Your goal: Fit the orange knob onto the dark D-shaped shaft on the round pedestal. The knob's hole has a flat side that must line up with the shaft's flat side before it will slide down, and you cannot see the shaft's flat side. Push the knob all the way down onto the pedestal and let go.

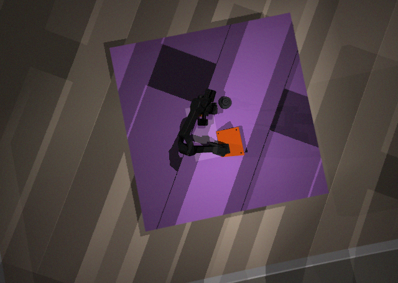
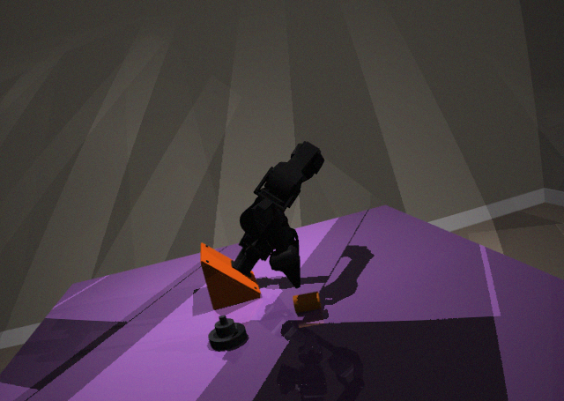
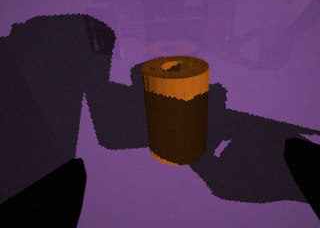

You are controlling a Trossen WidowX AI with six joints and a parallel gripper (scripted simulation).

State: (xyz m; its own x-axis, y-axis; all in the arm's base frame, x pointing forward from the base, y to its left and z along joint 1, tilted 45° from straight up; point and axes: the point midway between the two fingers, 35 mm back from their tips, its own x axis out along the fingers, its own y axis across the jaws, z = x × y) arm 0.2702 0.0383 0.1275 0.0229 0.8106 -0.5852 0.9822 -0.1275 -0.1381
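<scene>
Now: gripper tip 1 cm to the right of the orange knob and 6 cm above it. The rest, counted from my gripper tip: shaft pedestal: 4 cm ahead, 19 cm to the right, 5 cm below.
</scene>
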